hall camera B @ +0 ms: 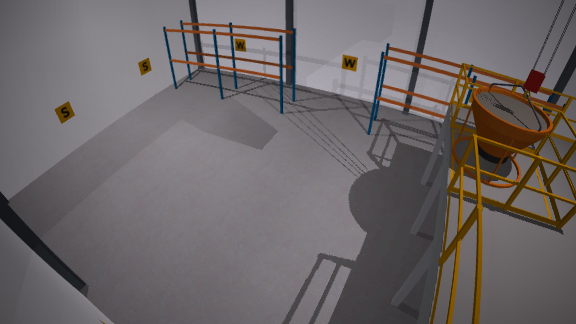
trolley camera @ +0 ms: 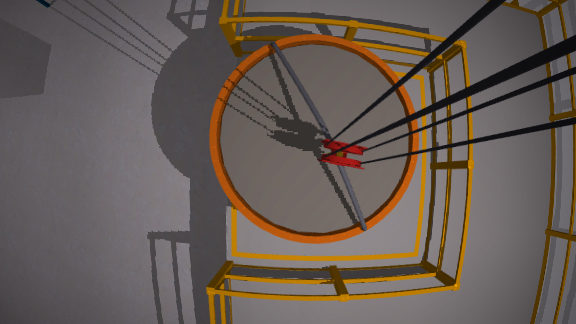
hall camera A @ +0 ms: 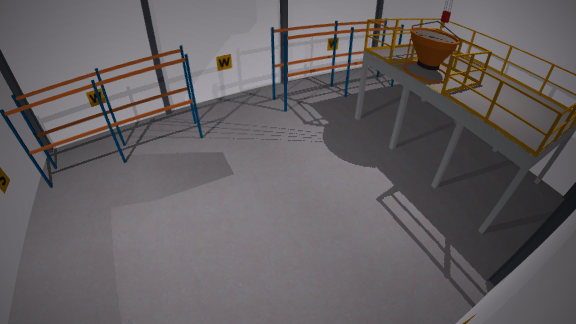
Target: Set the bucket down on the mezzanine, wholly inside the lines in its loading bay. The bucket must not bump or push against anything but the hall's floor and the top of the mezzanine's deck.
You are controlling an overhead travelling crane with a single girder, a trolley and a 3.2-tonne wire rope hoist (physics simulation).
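The orange bucket (hall camera A: 434, 49) (hall camera B: 507, 122) (trolley camera: 300, 190) stands upright at the mezzanine's loading bay. Its base ring (hall camera A: 407, 73) (hall camera B: 518, 176) appears to touch the deck (hall camera A: 520, 107) (hall camera B: 520, 260). The hook (hall camera A: 444, 23) (hall camera B: 526, 93) (trolley camera: 340, 154) under the red block is at the bail and shut on it, with the block low over the rim. In the trolley view the bay's yellow lines (trolley camera: 325, 258) show below and right of the bucket; the rim hides the base ring and the upper left lines, so I cannot tell whether the ring is wholly inside.
Yellow railings (hall camera A: 492, 107) (hall camera B: 507, 207) (trolley camera: 345, 298) stand close on both sides of the bay and behind it. The deck's open edge faces the hall floor (hall camera A: 250, 225) (hall camera B: 200, 200) (trolley camera: 90, 175). Blue and orange racks (hall camera A: 112, 122) (hall camera B: 221, 80) stand along the far wall.
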